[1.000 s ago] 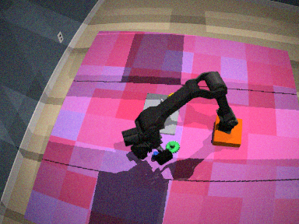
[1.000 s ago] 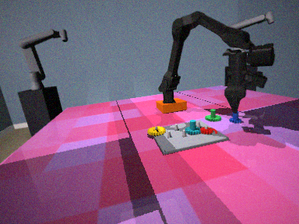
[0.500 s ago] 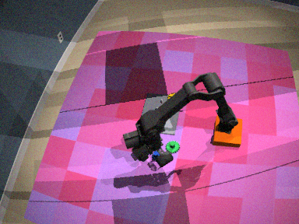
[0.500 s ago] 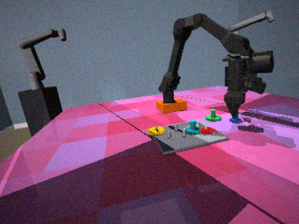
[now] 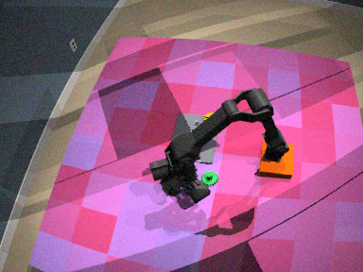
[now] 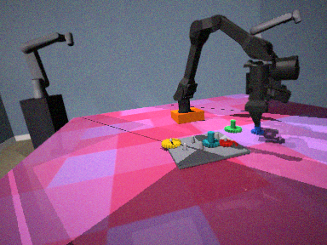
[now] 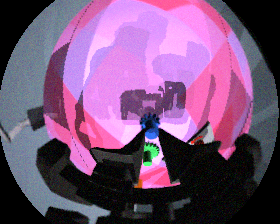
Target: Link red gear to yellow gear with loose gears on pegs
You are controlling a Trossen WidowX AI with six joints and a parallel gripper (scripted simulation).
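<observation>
The teal gear lies 18 cm to the right of my gripper tip and 6 cm ahead of it. Round my gripper tip: blue gear (1 cm below); then red gear (14 cm to the right, 8 cm ahead, 1 cm below); then green gear (7 cm to the right, 5 cm behind, 1 cm below).
</observation>
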